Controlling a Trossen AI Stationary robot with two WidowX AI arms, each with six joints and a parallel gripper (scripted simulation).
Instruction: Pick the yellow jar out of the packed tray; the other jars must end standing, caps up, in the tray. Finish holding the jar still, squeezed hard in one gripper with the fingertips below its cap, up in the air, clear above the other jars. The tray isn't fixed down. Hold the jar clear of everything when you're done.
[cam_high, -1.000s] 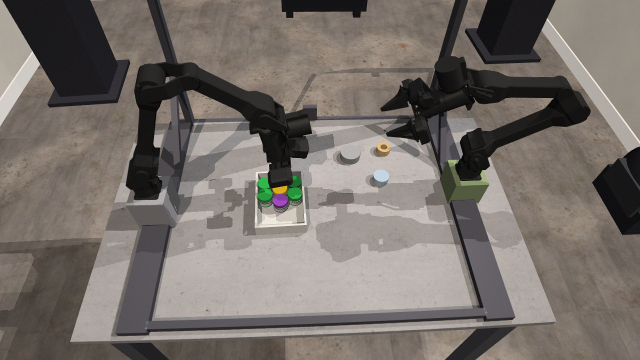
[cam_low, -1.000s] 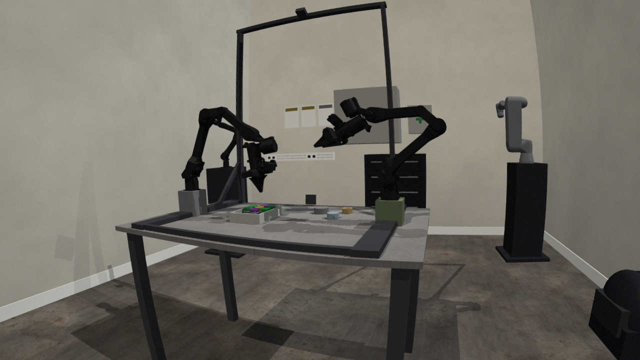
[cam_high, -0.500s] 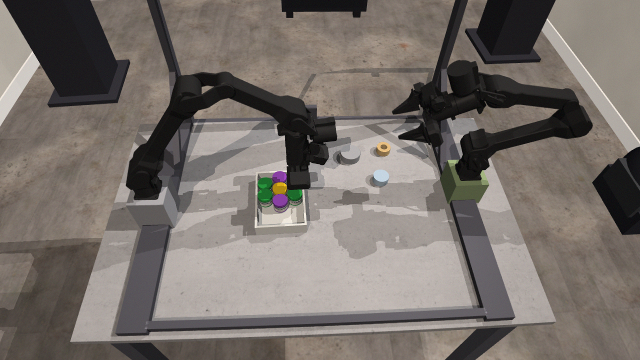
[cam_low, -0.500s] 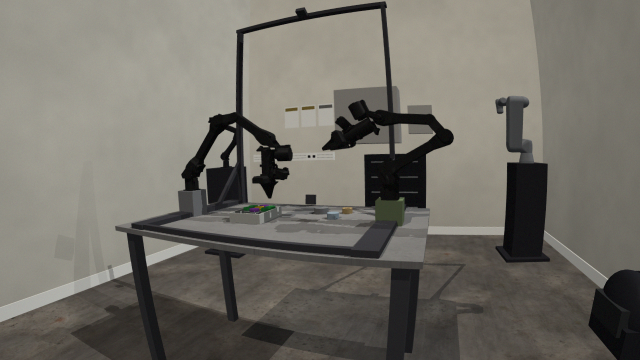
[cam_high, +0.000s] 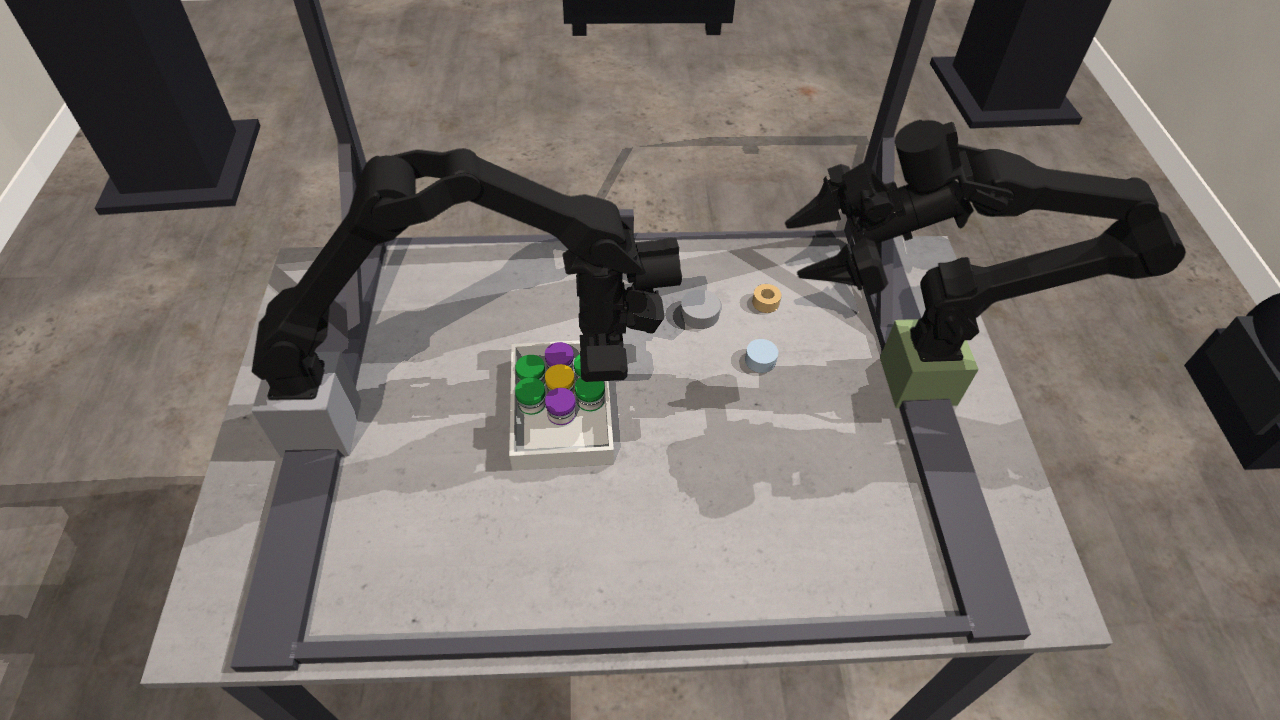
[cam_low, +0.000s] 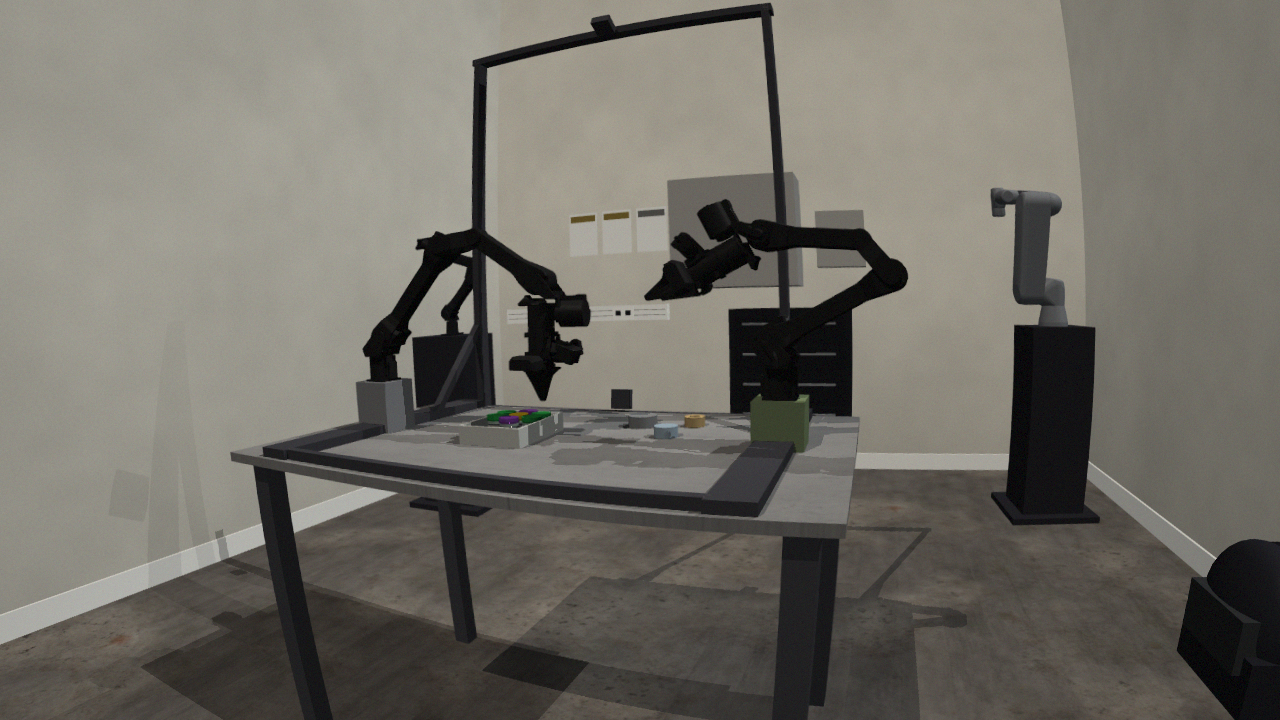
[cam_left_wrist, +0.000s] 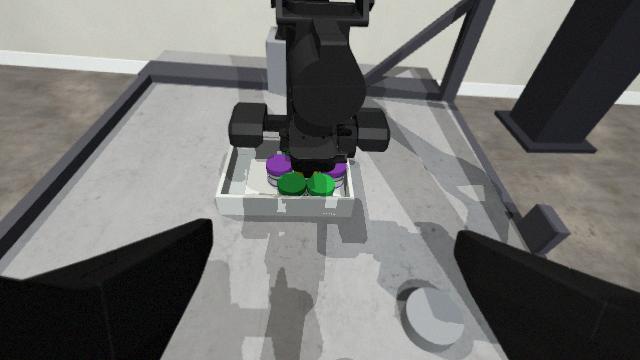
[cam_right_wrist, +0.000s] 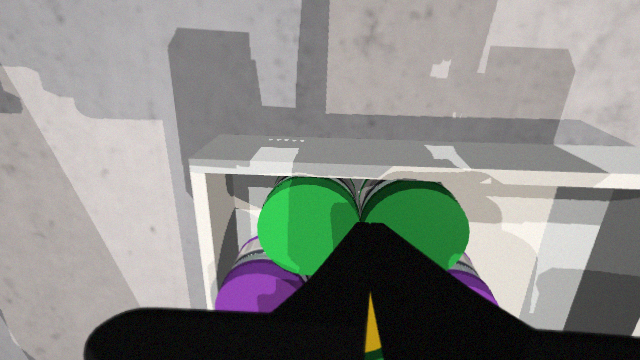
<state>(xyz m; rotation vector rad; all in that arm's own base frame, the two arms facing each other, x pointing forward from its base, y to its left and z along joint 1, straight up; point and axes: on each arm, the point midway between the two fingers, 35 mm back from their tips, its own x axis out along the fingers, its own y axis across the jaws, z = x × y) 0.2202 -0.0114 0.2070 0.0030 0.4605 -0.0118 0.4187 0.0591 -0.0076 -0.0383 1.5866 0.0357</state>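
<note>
Now: the yellow jar 9 cm below my right hand and 6 cm to the right of it. Round my right hand: light blue disc (26 cm to the left, 10 cm below, 4 cm behind); tan ring (29 cm to the left, 16 cm behind, 10 cm below); grey disc (18 cm to the left, 14 cm behind, 10 cm below).
</note>
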